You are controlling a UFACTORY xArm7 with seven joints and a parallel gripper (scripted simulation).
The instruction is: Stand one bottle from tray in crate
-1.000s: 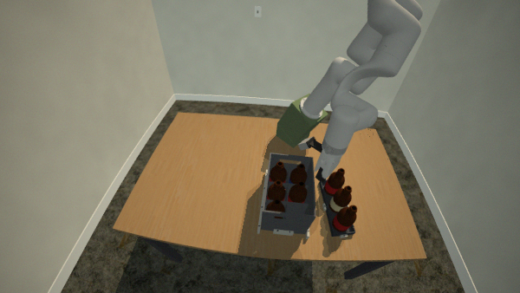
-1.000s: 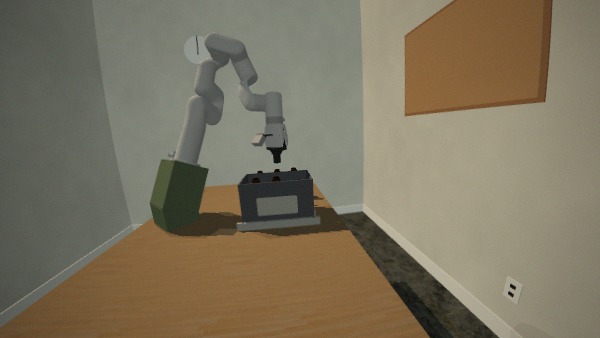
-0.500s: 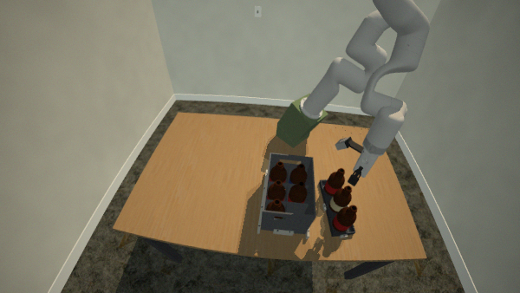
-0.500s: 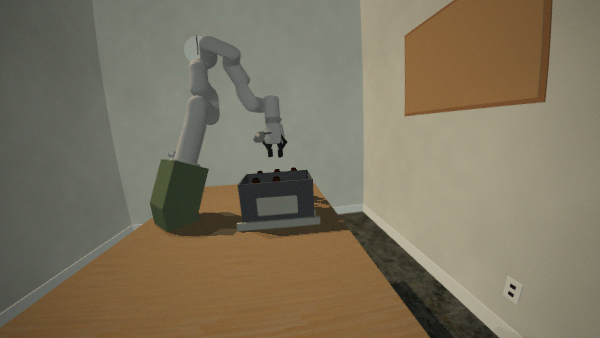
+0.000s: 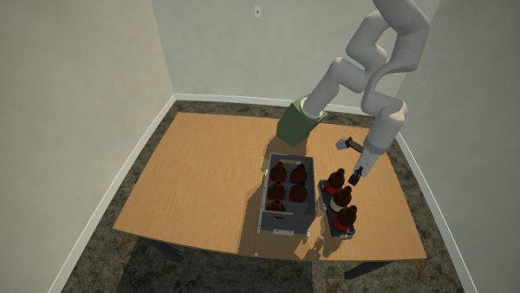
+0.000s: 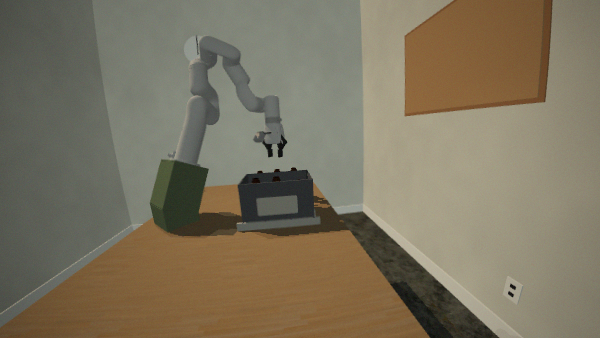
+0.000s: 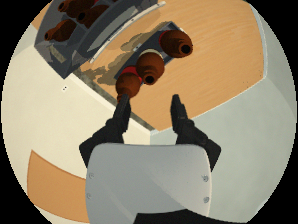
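Now: hand 160 mm above the bottle. Round my hand: grey crate: 30 mm ahead, 230 mm to the right, 160 mm below; narrow tray: 230 mm below.
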